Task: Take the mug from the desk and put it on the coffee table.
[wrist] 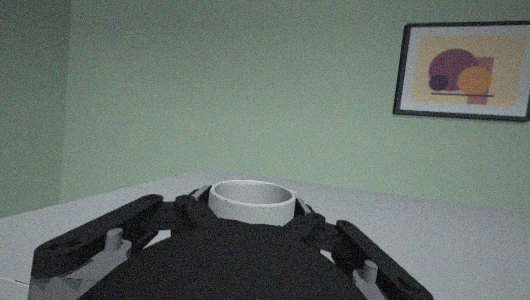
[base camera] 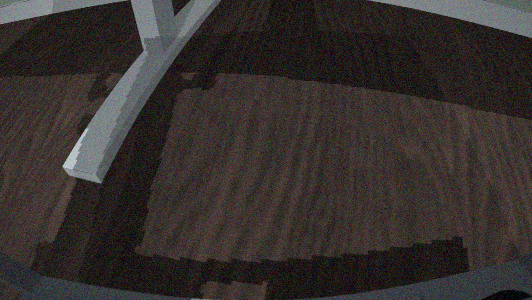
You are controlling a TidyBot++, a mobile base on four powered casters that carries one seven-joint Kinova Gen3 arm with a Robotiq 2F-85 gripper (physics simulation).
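Frame: origin at the arm's base, x ahead, y left, z up, level; centimetres.
Seen in the pictures: gripper, fingertip midpoint: (wrist: 252, 201).
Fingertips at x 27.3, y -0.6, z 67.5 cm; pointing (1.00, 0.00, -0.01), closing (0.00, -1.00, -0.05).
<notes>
A point is followed by its place in that frame.
A white mug (wrist: 252, 212) @(x 23.0, y -0.7, z 68.3 cm) is upright between the two fingers of my gripper (wrist: 252, 201) @(x 27.3, y -0.6, z 67.5 cm) in the wrist view, with its open rim facing up. The gripper is shut on the mug, one finger on each side. The lower part of the mug is hidden behind the black gripper body. A pale desk top (wrist: 430, 235) @(x 49.2, y -44.2, z 55.3 cm) stretches behind and to both sides of the gripper; the height of the mug above it cannot be told. The coffee table does not show in either view.
In the base camera view a grey desk leg with a long foot (base camera: 120, 107) stands on the dark wood floor (base camera: 300, 175) @(x 34.8, y -2.9, z -39.6 cm) at the left. A pale skirting board runs along the far edge. In the wrist view a framed picture (wrist: 465, 70) @(x 87.6, y -94.0, z 118.0 cm) hangs on the green wall (wrist: 225, 90) @(x 111.1, y 23.8, z 103.5 cm).
</notes>
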